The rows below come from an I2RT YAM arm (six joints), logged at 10 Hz.
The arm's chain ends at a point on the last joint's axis. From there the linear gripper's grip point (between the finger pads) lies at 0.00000 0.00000 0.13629 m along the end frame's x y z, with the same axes.
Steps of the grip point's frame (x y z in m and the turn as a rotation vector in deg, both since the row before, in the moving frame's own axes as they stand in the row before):
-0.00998, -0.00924, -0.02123, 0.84, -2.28, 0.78
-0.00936, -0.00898, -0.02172, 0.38, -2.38, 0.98
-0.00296, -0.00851, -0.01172, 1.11, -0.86, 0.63
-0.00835, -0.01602, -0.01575, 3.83, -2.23, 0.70
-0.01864, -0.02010, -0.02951, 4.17, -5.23, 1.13
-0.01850, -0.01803, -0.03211, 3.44, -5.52, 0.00
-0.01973, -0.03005, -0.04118, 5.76, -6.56, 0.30
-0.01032, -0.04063, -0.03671, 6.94, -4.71, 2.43
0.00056, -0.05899, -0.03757, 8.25, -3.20, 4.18
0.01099, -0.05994, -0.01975, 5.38, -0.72, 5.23
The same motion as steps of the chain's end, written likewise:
-0.00457, -0.00721, -0.02111, 0.84, -2.28, 0.78
-0.00371, -0.00803, -0.02160, 0.38, -2.38, 0.98
-0.00093, -0.00586, -0.01168, 1.11, -0.86, 0.63
-0.00311, -0.00689, -0.01534, 3.83, -2.23, 0.70
-0.00633, -0.01008, -0.02858, 4.17, -5.23, 1.13
-0.00540, -0.00986, -0.03123, 3.44, -5.52, 0.00
-0.00422, -0.01636, -0.03960, 5.76, -6.56, 0.30
0.00049, -0.02395, -0.03525, 6.94, -4.71, 2.43
0.00742, -0.03918, -0.03595, 8.25, -3.20, 4.18
0.01211, -0.04710, -0.01914, 5.38, -0.72, 5.23

